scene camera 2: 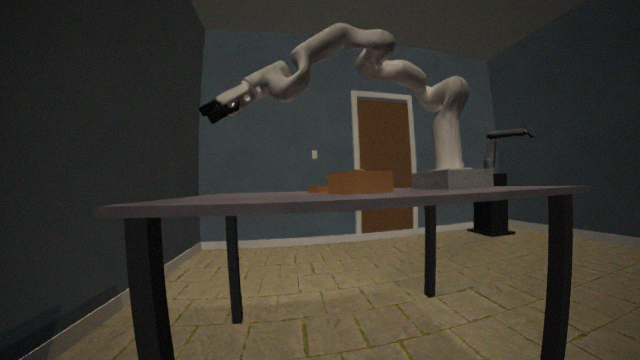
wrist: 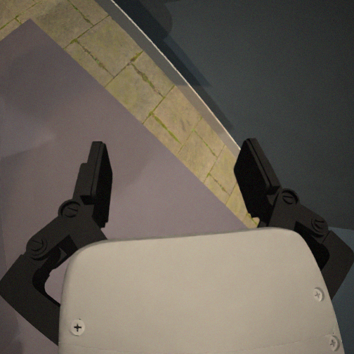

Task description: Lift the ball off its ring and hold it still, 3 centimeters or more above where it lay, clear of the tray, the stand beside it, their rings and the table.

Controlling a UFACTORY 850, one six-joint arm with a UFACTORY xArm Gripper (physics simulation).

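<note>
My gripper (scene camera 2: 207, 115) (wrist: 175, 155) is open and empty, high above the left end of the table and well away from the orange objects. In the scene view a tall orange box (scene camera 2: 361, 182) stands on the table, with a low orange piece (scene camera 2: 317, 189) at its left; I cannot tell which is the tray and which the stand. A small pale orange bump (scene camera 2: 359, 170) shows at the top of the box, too small to identify. The ball and rings cannot be made out in the scene view and do not show in the wrist view.
The table (scene camera 2: 240, 201) (wrist: 150, 200) has its edge running diagonally below the fingers in the wrist view, with tiled floor beyond. My arm's grey base block (scene camera 2: 465, 178) stands to the right of the orange box. Another arm on a black pedestal (scene camera 2: 491, 215) stands behind the table.
</note>
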